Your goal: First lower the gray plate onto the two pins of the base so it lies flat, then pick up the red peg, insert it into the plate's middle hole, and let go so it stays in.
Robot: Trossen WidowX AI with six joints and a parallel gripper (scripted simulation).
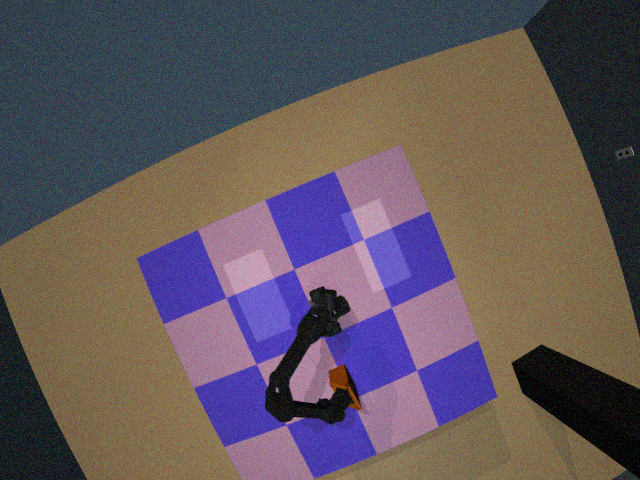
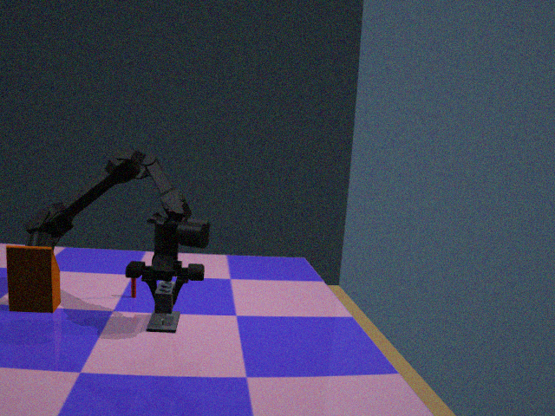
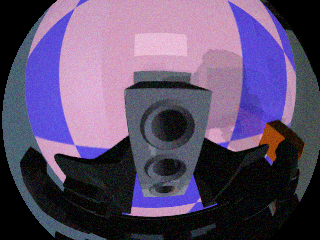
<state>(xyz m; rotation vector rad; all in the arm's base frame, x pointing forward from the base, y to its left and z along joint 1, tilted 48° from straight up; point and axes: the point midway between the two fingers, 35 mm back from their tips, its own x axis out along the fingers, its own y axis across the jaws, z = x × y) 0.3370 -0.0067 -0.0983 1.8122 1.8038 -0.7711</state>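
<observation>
My gripper tip is now 40 mm above the gray base. The rest, counted from my gripper tip: red peg 100 mm behind, 180 mm to the left, 10 mm below; then gray plate 30 mm above.
</observation>
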